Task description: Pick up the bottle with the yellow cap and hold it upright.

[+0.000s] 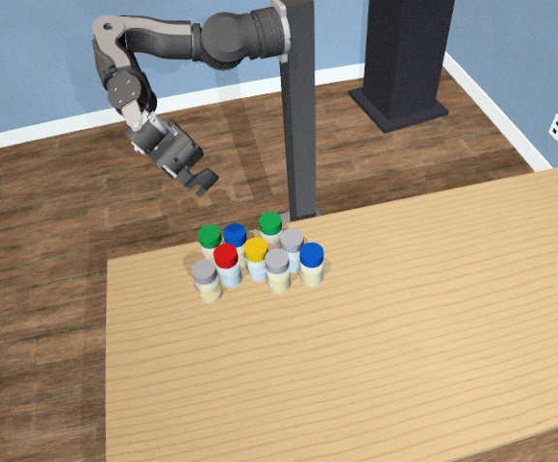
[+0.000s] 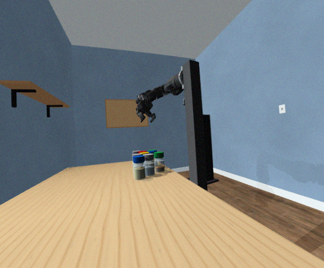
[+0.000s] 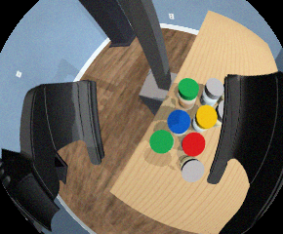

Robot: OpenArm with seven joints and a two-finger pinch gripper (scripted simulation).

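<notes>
The grey-capped bottle lies 7 cm ahead of my hand, 5 cm to the right of it and 25 cm below it. The rest, counted from my hand: green-capped bottle: 2 cm behind, 1 cm to the right, 25 cm below; yellow-capped bottle: 6 cm ahead, 8 cm to the left, 25 cm below.
</notes>
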